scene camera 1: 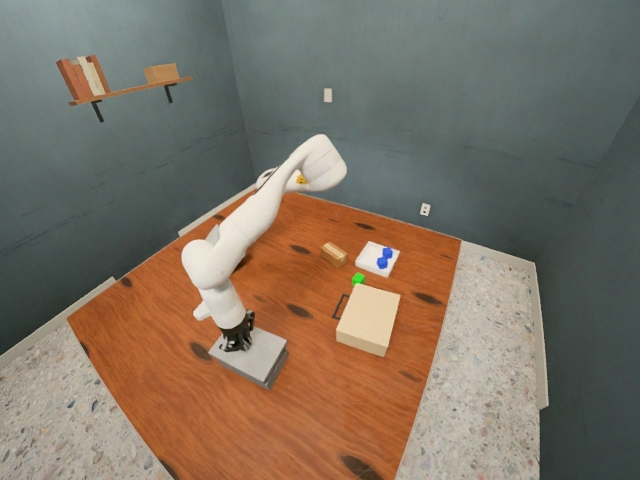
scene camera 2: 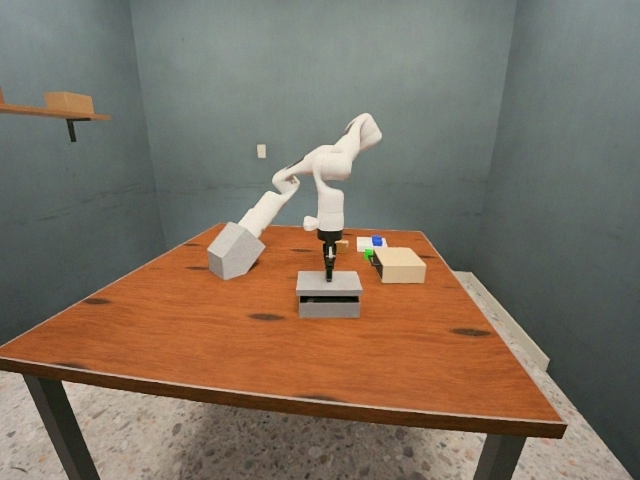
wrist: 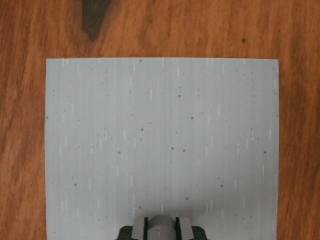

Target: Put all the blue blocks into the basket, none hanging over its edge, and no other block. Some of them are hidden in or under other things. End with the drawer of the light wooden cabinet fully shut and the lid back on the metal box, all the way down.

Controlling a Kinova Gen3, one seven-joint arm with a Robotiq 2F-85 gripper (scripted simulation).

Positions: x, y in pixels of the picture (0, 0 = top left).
Labels:
A light wooden cabinet shows in scene camera 1 and in scene camera 2; in the wrist view it is out of frame. A metal lid shows in scene camera 1 [259, 360], in scene camera 2 and in the wrist view. One and the same spot on the metal lid: [scene camera 2: 310, 283] is [wrist: 118, 130]. One and the same spot on the light wooden cabinet: [scene camera 2: 394, 265] is [scene camera 1: 349, 332].

